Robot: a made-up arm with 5 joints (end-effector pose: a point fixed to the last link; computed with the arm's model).
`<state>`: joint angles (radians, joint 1 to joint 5).
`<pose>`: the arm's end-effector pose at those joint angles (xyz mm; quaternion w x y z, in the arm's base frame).
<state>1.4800 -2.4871 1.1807 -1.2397 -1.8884</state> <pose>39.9 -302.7 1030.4 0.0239 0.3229 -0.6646 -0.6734</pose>
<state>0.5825 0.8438 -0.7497 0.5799 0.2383</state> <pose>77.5 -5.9 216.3 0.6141 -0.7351 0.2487 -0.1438</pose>
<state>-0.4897 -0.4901 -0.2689 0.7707 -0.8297</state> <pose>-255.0 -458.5 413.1 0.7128 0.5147 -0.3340 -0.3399</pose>
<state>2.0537 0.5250 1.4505 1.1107 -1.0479</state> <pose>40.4 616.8 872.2 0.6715 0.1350 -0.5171 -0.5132</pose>
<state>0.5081 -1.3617 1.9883 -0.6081 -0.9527</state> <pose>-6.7 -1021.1 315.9 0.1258 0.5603 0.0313 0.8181</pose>
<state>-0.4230 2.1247 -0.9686 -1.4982 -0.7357</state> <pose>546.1 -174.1 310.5 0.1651 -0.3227 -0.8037 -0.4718</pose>
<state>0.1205 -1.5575 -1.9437 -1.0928 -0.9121</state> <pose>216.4 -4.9 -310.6 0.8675 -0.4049 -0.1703 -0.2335</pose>
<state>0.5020 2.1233 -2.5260 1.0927 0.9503</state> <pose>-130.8 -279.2 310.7 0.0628 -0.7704 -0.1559 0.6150</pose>
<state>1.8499 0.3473 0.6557 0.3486 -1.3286</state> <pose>52.8 823.4 602.1 0.9512 0.0402 -0.2205 -0.2121</pose>
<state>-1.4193 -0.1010 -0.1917 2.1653 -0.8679</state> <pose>-76.4 -782.1 -465.7 0.1918 0.4203 0.1357 -0.8764</pose>
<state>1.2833 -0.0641 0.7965 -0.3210 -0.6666</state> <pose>-323.5 389.4 853.7 0.9793 0.0847 0.0809 0.1649</pose>
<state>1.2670 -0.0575 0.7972 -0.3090 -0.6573</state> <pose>-316.9 379.0 858.3 0.9805 0.0891 0.0762 0.1578</pose>
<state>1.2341 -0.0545 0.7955 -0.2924 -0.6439</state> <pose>-311.0 355.0 866.3 0.9812 0.0983 0.0688 0.1510</pose>
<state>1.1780 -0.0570 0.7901 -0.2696 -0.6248</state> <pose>-306.3 311.8 877.6 0.9812 0.1141 0.0575 0.1447</pose>
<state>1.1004 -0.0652 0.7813 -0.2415 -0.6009</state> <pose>-302.9 250.3 889.1 0.9800 0.1362 0.0430 0.1385</pose>
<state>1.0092 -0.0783 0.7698 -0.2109 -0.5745</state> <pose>-301.1 177.1 896.3 0.9774 0.1623 0.0267 0.1325</pose>
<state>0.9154 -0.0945 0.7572 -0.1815 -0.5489</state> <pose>-301.0 101.5 896.9 0.9736 0.1895 0.0105 0.1271</pose>
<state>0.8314 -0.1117 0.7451 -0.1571 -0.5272</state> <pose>-302.7 34.2 891.4 0.9691 0.2139 -0.0039 0.1230</pose>
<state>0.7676 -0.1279 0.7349 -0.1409 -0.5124</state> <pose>-306.1 -16.6 883.0 0.9648 0.2325 -0.0151 0.1216</pose>
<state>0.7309 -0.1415 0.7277 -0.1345 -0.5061</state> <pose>-311.2 -45.9 876.0 0.9618 0.2434 -0.0223 0.1235</pose>
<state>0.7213 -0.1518 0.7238 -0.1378 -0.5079</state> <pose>-317.6 -54.6 872.5 0.9602 0.2465 -0.0252 0.1291</pose>
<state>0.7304 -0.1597 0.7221 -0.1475 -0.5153</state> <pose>-324.7 -49.2 871.9 0.9597 0.2441 -0.0250 0.1372</pose>
